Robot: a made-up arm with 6 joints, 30 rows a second.
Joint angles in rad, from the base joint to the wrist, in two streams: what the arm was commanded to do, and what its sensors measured. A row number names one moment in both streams.
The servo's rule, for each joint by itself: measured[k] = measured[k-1] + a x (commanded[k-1-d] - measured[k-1]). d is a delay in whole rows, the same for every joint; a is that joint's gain. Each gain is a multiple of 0.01, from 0.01 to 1. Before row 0 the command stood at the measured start. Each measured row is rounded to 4 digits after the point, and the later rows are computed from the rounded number. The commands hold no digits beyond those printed.
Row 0, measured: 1.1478 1.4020 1.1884 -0.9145 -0.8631 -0.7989
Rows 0 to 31, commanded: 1.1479 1.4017 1.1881 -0.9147 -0.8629 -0.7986; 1.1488 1.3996 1.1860 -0.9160 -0.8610 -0.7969; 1.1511 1.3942 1.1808 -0.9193 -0.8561 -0.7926; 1.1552 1.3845 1.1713 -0.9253 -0.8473 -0.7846; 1.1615 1.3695 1.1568 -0.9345 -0.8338 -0.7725; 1.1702 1.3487 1.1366 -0.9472 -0.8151 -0.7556; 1.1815 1.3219 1.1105 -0.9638 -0.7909 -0.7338; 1.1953 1.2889 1.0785 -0.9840 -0.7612 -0.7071; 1.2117 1.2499 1.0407 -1.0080 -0.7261 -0.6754; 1.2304 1.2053 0.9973 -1.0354 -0.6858 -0.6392; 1.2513 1.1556 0.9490 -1.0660 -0.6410 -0.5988; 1.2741 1.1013 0.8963 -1.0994 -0.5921 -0.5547; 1.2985 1.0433 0.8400 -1.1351 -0.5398 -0.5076; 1.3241 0.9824 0.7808 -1.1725 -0.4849 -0.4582; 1.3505 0.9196 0.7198 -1.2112 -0.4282 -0.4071; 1.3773 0.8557 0.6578 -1.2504 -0.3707 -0.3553; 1.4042 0.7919 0.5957 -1.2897 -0.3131 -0.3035; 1.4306 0.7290 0.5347 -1.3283 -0.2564 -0.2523; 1.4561 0.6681 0.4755 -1.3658 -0.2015 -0.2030; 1.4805 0.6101 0.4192 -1.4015 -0.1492 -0.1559; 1.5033 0.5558 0.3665 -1.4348 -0.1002 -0.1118; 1.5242 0.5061 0.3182 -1.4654 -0.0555 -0.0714; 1.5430 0.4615 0.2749 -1.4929 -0.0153 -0.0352; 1.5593 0.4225 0.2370 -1.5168 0.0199 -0.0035; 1.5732 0.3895 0.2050 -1.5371 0.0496 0.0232; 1.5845 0.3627 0.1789 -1.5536 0.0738 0.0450; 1.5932 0.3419 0.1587 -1.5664 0.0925 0.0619; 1.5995 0.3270 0.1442 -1.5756 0.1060 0.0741; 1.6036 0.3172 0.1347 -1.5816 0.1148 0.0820; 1.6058 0.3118 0.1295 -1.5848 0.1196 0.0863; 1.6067 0.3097 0.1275 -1.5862 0.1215 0.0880; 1.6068 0.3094 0.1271 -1.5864 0.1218 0.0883
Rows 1 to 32, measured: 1.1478 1.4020 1.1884 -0.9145 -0.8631 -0.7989; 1.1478 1.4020 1.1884 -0.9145 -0.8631 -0.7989; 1.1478 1.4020 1.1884 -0.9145 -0.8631 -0.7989; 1.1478 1.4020 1.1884 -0.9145 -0.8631 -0.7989; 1.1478 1.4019 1.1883 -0.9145 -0.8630 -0.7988; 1.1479 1.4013 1.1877 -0.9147 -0.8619 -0.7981; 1.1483 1.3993 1.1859 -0.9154 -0.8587 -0.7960; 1.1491 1.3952 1.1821 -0.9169 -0.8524 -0.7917; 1.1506 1.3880 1.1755 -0.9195 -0.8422 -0.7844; 1.1530 1.3770 1.1654 -0.9237 -0.8273 -0.7735; 1.1564 1.3616 1.1511 -0.9297 -0.8073 -0.7584; 1.1611 1.3412 1.1322 -0.9378 -0.7819 -0.7389; 1.1672 1.3156 1.1084 -0.9483 -0.7512 -0.7148; 1.1748 1.2847 1.0795 -0.9614 -0.7152 -0.6861; 1.1840 1.2486 1.0456 -0.9771 -0.6744 -0.6529; 1.1948 1.2074 1.0068 -0.9954 -0.6291 -0.6156; 1.2072 1.1615 0.9634 -1.0164 -0.5800 -0.5746; 1.2212 1.1114 0.9159 -1.0398 -0.5277 -0.5304; 1.2367 1.0577 0.8649 -1.0655 -0.4730 -0.4835; 1.2536 1.0011 0.8111 -1.0932 -0.4167 -0.4348; 1.2717 0.9425 0.7551 -1.1227 -0.3597 -0.3849; 1.2908 0.8827 0.6978 -1.1535 -0.3029 -0.3345; 1.3106 0.8226 0.6400 -1.1853 -0.2471 -0.2845; 1.3310 0.7631 0.5826 -1.2177 -0.1933 -0.2356; 1.3517 0.7051 0.5264 -1.2503 -0.1421 -0.1886; 1.3724 0.6494 0.4723 -1.2826 -0.0945 -0.1441; 1.3929 0.5968 0.4210 -1.3141 -0.0509 -0.1027; 1.4129 0.5480 0.3732 -1.3445 -0.0120 -0.0650; 1.4321 0.5036 0.3295 -1.3734 0.0219 -0.0315; 1.4504 0.4641 0.2903 -1.4004 0.0504 -0.0024; 1.4675 0.4299 0.2561 -1.4253 0.0736 0.0220; 1.4833 0.4011 0.2270 -1.4478 0.0914 0.0418
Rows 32 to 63, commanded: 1.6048 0.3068 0.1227 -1.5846 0.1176 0.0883; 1.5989 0.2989 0.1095 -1.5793 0.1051 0.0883; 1.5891 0.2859 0.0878 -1.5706 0.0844 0.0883; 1.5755 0.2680 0.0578 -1.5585 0.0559 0.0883; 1.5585 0.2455 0.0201 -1.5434 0.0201 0.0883; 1.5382 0.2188 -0.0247 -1.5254 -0.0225 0.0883; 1.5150 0.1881 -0.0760 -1.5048 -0.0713 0.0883; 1.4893 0.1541 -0.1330 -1.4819 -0.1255 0.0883; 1.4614 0.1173 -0.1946 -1.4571 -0.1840 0.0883; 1.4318 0.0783 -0.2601 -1.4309 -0.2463 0.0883; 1.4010 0.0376 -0.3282 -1.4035 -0.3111 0.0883; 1.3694 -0.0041 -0.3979 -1.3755 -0.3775 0.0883; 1.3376 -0.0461 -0.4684 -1.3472 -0.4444 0.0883; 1.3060 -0.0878 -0.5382 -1.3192 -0.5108 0.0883; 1.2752 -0.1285 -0.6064 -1.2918 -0.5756 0.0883; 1.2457 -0.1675 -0.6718 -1.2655 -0.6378 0.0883; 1.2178 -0.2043 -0.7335 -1.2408 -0.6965 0.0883; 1.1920 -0.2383 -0.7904 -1.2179 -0.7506 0.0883; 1.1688 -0.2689 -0.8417 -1.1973 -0.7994 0.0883; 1.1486 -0.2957 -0.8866 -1.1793 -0.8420 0.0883; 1.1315 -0.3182 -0.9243 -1.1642 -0.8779 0.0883; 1.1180 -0.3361 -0.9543 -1.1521 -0.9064 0.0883; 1.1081 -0.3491 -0.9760 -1.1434 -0.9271 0.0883; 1.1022 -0.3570 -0.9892 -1.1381 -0.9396 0.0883; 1.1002 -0.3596 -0.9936 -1.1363 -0.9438 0.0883; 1.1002 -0.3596 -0.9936 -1.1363 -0.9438 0.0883; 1.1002 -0.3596 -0.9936 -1.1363 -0.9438 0.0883; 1.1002 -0.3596 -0.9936 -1.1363 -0.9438 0.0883; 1.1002 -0.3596 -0.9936 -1.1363 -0.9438 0.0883; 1.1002 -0.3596 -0.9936 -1.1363 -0.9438 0.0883; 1.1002 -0.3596 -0.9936 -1.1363 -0.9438 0.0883; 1.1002 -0.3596 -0.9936 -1.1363 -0.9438 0.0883
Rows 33 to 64, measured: 1.4977 0.3776 0.2030 -1.4679 0.1043 0.0571; 1.5107 0.3592 0.1839 -1.4854 0.1127 0.0682; 1.5222 0.3453 0.1692 -1.5005 0.1175 0.0757; 1.5324 0.3352 0.1583 -1.5134 0.1199 0.0805; 1.5411 0.3272 0.1490 -1.5241 0.1186 0.0835; 1.5480 0.3193 0.1387 -1.5324 0.1112 0.0853; 1.5529 0.3099 0.1255 -1.5381 0.0965 0.0864; 1.5556 0.2982 0.1079 -1.5412 0.0742 0.0871; 1.5559 0.2834 0.0851 -1.5415 0.0444 0.0876; 1.5538 0.2653 0.0566 -1.5391 0.0076 0.0879; 1.5491 0.2437 0.0221 -1.5340 -0.0358 0.0881; 1.5419 0.2186 -0.0182 -1.5262 -0.0851 0.0882; 1.5322 0.1902 -0.0641 -1.5158 -0.1395 0.0882; 1.5202 0.1589 -0.1151 -1.5031 -0.1982 0.0882; 1.5059 0.1249 -0.1705 -1.4882 -0.2603 0.0882; 1.4895 0.0888 -0.2296 -1.4713 -0.3248 0.0882; 1.4713 0.0510 -0.2917 -1.4527 -0.3906 0.0882; 1.4515 0.0121 -0.3558 -1.4327 -0.4567 0.0882; 1.4303 -0.0273 -0.4210 -1.4116 -0.5221 0.0882; 1.4081 -0.0666 -0.4862 -1.3897 -0.5857 0.0882; 1.3853 -0.1052 -0.5505 -1.3674 -0.6466 0.0882; 1.3621 -0.1425 -0.6129 -1.3450 -0.7038 0.0882; 1.3389 -0.1779 -0.6724 -1.3228 -0.7564 0.0882; 1.3161 -0.2109 -0.7281 -1.3013 -0.8035 0.0882; 1.2939 -0.2409 -0.7791 -1.2807 -0.8444 0.0882; 1.2728 -0.2676 -0.8247 -1.2614 -0.8785 0.0882; 1.2530 -0.2904 -0.8640 -1.2437 -0.9052 0.0882; 1.2349 -0.3090 -0.8966 -1.2279 -0.9241 0.0882; 1.2187 -0.3232 -0.9218 -1.2142 -0.9349 0.0882; 1.2045 -0.3334 -0.9405 -1.2025 -0.9398 0.0882; 1.1920 -0.3407 -0.9543 -1.1926 -0.9420 0.0882; 1.1810 -0.3460 -0.9645 -1.1842 -0.9430 0.0882
